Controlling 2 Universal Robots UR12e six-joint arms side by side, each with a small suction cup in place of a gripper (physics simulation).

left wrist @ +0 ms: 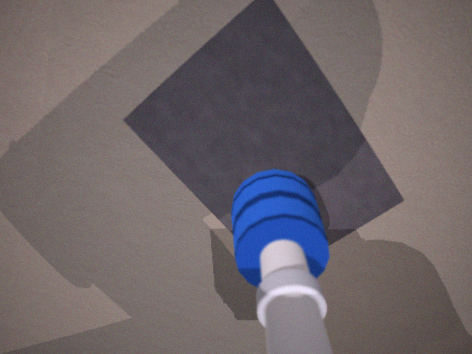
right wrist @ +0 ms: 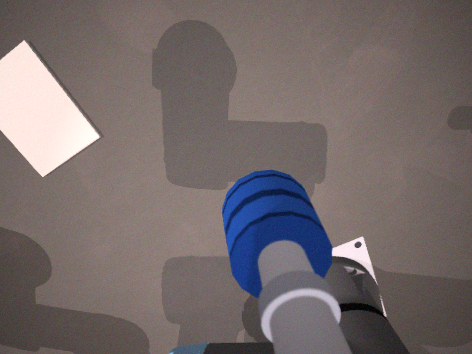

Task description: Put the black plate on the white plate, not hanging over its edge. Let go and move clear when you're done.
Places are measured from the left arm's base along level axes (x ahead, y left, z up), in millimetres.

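Where they show: left hand at its tool point: (left wrist: pixel 273 207); right hand at its tool point: (right wrist: pixel 265 211).
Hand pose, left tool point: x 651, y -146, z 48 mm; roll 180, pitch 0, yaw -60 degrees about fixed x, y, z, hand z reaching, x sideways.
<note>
After its pixels a point has its place.
The black plate (left wrist: pixel 225 110) {y -118, x 666, z 9 mm} lies flat on the table and fills much of the left wrist view; its top corner runs out of the frame. My left suction cup (left wrist: pixel 274 192), blue, is low over the lower part of the plate, touching it or nearly so. The cup hides the contact area and the plate's nearest corner, so I cannot tell if suction holds it. The white plate (right wrist: pixel 42 107) {y -524, x 746, z 5 mm} lies at the left of the right wrist view, partly cut off by the frame. My right suction cup (right wrist: pixel 267 192) is off to its right, above the table, holding nothing.
A robot base with a white mounting plate (right wrist: pixel 369 267) {y -932, x 353, z 1 mm} stands at the lower right of the right wrist view, partly behind the right cup. Dark and teal parts of an arm show along that view's bottom edge. Arm shadows fall across the table in both views.
</note>
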